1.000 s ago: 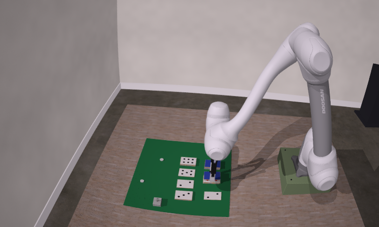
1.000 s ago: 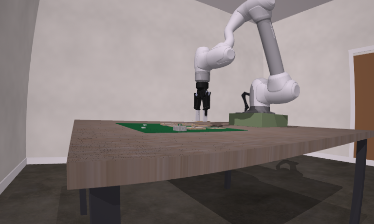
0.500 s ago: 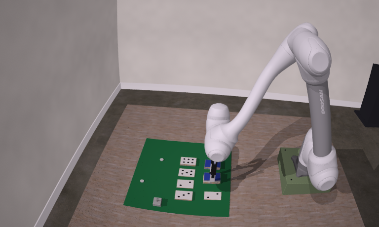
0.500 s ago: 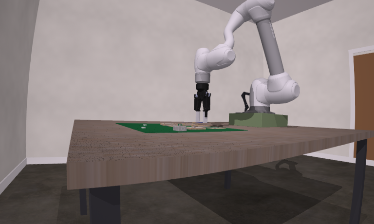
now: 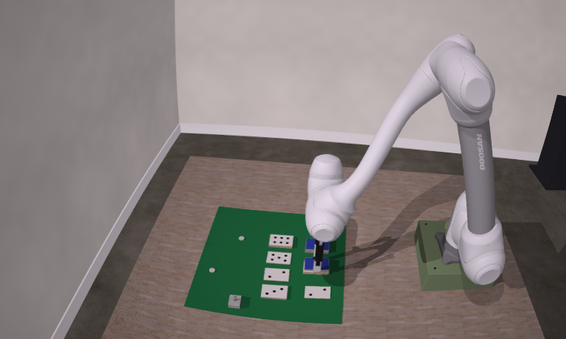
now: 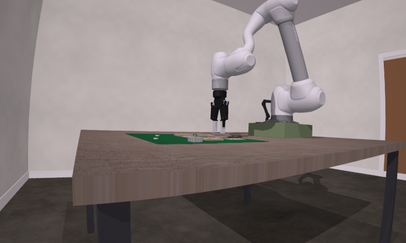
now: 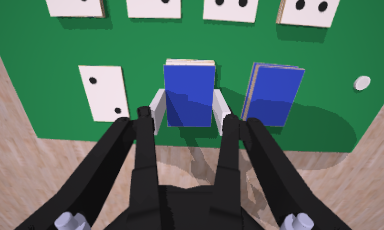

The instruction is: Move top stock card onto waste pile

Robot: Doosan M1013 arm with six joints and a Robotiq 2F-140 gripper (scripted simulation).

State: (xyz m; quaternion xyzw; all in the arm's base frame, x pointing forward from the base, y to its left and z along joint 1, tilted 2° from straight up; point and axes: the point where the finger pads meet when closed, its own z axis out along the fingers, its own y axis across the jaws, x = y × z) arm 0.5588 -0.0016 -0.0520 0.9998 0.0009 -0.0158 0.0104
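My hand is 130 mm to the right of the two-pip card, 50 mm above it and 10 mm past it. The rest, counted from my hand: green mat 160 mm ahead, 70 mm below, 40 mm to the right; grey block 270 mm ahead, 200 mm to the left, 40 mm below.
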